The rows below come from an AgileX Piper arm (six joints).
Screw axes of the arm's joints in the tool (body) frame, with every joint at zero. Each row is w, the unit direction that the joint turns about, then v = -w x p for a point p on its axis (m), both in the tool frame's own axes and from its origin. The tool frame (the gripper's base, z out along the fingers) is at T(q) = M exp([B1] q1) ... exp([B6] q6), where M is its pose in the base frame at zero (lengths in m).
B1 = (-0.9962, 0, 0.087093, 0, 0.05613, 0)
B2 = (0, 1, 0, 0.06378, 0, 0.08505)
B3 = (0, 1, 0, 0.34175, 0, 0.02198)
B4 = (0, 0, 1, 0, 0, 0)
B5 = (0, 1, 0, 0.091, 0, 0)
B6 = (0, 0, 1, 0, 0, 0)
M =
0.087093 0 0.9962 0.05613
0 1 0 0
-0.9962 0 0.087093 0.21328
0 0 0 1
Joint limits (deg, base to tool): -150..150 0..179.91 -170..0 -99.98..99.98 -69.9..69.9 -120..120
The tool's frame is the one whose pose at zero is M.
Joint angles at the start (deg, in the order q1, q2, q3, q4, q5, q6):
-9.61, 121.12, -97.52, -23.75, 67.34, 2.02
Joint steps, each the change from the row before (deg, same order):
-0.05, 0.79, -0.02, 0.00, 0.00, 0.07
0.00, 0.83, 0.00, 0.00, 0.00, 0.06
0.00, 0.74, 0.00, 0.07, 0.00, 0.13
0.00, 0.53, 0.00, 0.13, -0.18, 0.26
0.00, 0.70, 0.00, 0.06, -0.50, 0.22
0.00, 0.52, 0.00, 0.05, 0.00, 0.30
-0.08, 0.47, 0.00, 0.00, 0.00, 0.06
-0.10, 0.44, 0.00, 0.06, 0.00, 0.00
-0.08, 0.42, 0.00, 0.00, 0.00, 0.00
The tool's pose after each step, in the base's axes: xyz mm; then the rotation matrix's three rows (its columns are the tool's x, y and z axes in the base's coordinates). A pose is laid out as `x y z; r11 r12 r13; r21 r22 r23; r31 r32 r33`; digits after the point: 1 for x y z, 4 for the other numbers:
421.7 -106.1 195.7; -0.9981 0.0583 0.0197; 0.0465 0.9237 -0.3804; -0.0404 -0.3787 -0.9246
422.7 -106.2 189.4; -0.9985 0.0540 0.0065; 0.0475 0.9245 -0.3781; -0.0264 -0.3772 -0.9257
423.5 -106.3 183.8; -0.9986 0.0519 -0.0053; 0.0501 0.9256 -0.3751; -0.0146 -0.3748 -0.9270
424.3 -106.2 179.7; -0.9985 0.0539 -0.0106; 0.0540 0.9268 -0.3717; -0.0102 -0.3717 -0.9283
425.7 -106.2 174.3; -0.9985 0.0537 -0.0130; 0.0548 0.9278 -0.3690; -0.0077 -0.3692 -0.9293
426.2 -106.3 170.3; -0.9982 0.0560 -0.0213; 0.0600 0.9283 -0.3669; -0.0007 -0.3675 -0.9300
426.4 -106.9 166.7; -0.9980 0.0554 -0.0294; 0.0623 0.9287 -0.3655; 0.0070 -0.3666 -0.9303
426.5 -107.6 163.3; -0.9978 0.0547 -0.0371; 0.0644 0.9294 -0.3634; 0.0146 -0.3650 -0.9309
426.7 -108.3 160.1; -0.9976 0.0534 -0.0443; 0.0658 0.9298 -0.3621; 0.0219 -0.3642 -0.9311

